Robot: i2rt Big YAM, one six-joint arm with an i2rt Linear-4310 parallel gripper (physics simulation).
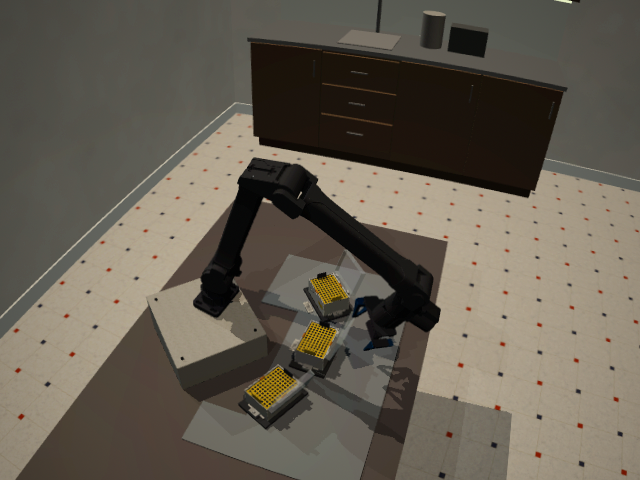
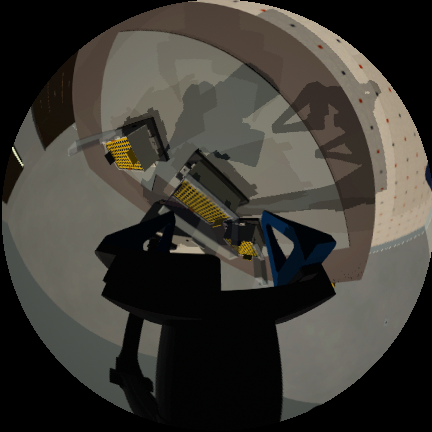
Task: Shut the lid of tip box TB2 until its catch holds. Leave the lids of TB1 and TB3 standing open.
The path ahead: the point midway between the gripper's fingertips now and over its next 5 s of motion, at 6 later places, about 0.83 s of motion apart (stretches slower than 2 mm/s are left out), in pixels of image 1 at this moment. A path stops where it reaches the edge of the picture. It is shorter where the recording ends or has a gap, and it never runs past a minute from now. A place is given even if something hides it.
My gripper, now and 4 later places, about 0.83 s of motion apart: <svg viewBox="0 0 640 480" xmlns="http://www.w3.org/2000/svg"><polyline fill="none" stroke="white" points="359,333 324,324 304,318 311,327 311,314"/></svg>
